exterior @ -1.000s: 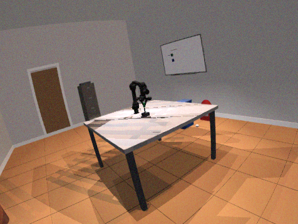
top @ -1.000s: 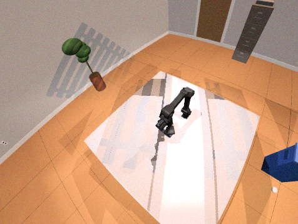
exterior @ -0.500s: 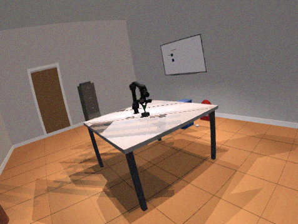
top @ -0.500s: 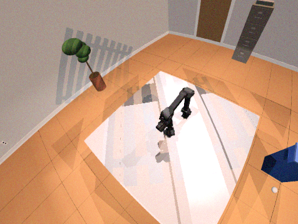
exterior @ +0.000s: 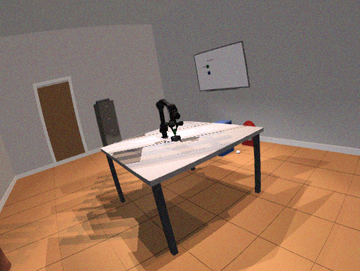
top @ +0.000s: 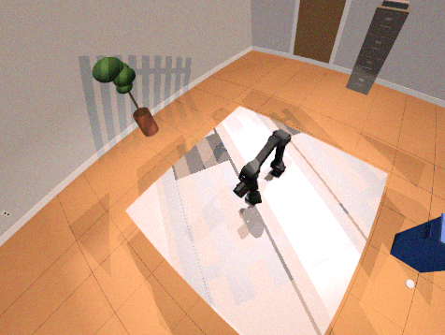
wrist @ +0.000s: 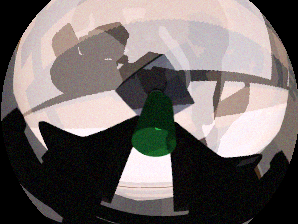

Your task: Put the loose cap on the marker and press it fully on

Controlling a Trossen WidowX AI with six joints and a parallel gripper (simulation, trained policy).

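Right now the grey holder block is 60 mm below my gripper tip, 10 mm to the right of it and 10 mm ahead of it. The rest, counted from my gripper tip: green cap: 10 mm ahead, 10 mm above.
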